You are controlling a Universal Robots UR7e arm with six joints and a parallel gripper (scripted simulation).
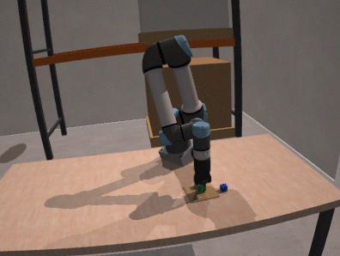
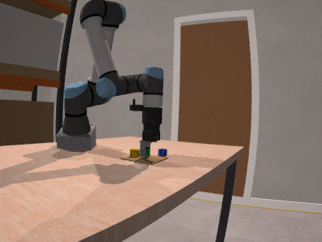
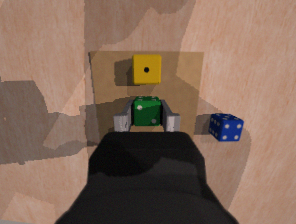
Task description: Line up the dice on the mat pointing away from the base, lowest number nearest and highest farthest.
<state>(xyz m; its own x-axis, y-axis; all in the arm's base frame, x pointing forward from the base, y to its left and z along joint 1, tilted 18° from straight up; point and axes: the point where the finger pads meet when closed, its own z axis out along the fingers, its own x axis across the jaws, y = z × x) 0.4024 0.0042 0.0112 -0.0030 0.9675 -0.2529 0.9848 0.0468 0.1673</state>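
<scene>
Now: the green die right at my hand. Round my hand: tan mat (30 mm below); blue die (110 mm to the left, 30 mm ahead, 10 mm below); yellow die (50 mm behind, 10 mm below).
</scene>
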